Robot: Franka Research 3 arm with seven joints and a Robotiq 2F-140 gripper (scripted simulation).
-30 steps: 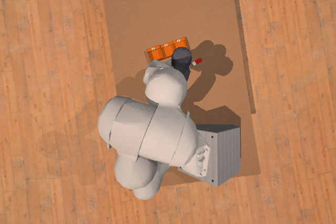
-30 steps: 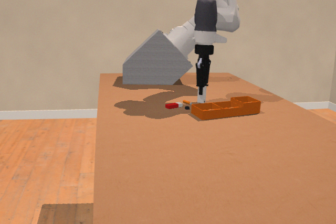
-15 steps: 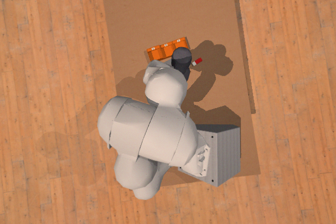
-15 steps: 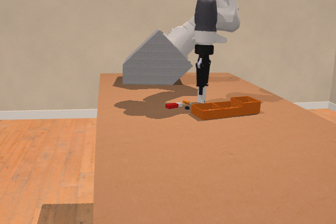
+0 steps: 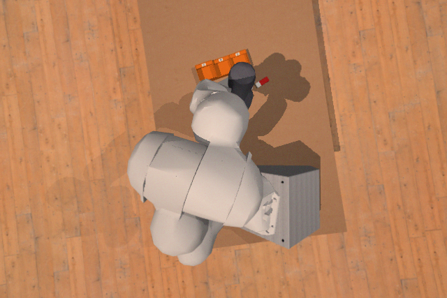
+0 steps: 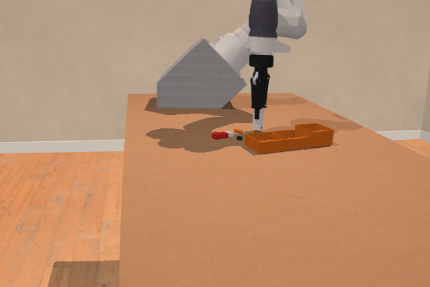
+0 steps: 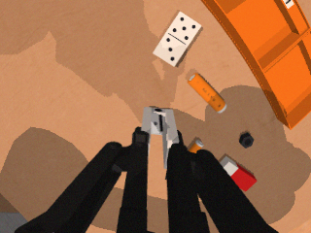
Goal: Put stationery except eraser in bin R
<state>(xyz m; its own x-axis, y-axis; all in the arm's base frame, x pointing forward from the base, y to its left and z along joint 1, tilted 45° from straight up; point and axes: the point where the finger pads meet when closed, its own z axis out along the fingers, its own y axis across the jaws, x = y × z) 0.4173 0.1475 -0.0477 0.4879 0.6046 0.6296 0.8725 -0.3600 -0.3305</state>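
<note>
My hand is 14 cm short of the orange bin, 7 cm to the right of it and 2 cm above it. Also, from my hand: small grey piece (3 cm below); then white domino (5 cm ahead, 7 cm to the left, 4 cm below); then small black piece (9 cm ahead, 7 cm to the right, 4 cm below).
</note>
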